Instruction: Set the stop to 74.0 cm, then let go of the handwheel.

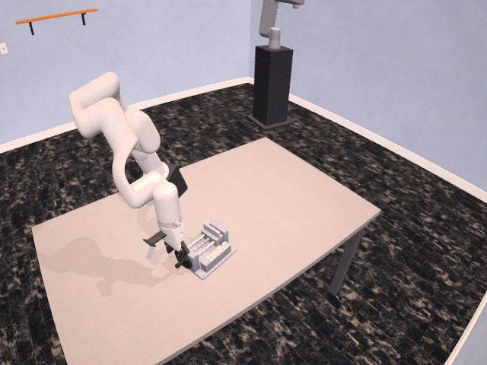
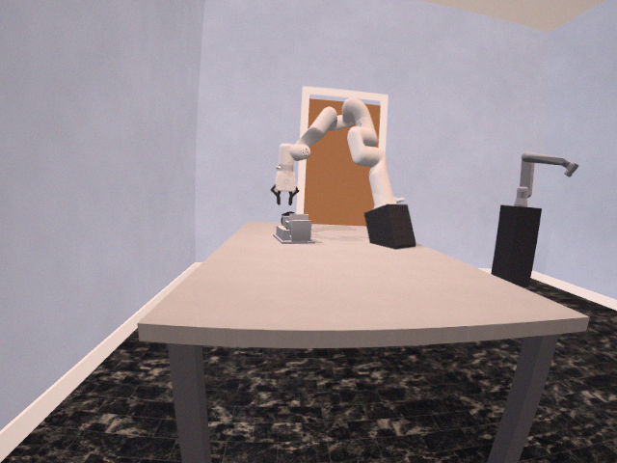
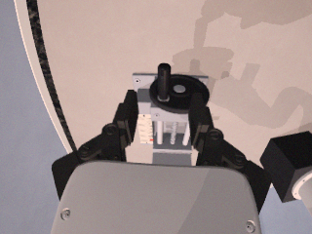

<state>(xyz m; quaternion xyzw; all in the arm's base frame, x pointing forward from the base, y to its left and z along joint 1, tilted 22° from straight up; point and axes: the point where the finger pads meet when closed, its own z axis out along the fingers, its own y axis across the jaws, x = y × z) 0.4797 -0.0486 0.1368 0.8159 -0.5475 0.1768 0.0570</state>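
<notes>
Right now my hand is 7 cm above the handwheel knob and 1 cm to the right of it. The rest, counted from my hand: sliding stop block 18 cm to the left, 8 cm below, 8 cm behind; black handwheel 8 cm below, 2 cm to the left, 1 cm behind.
</notes>
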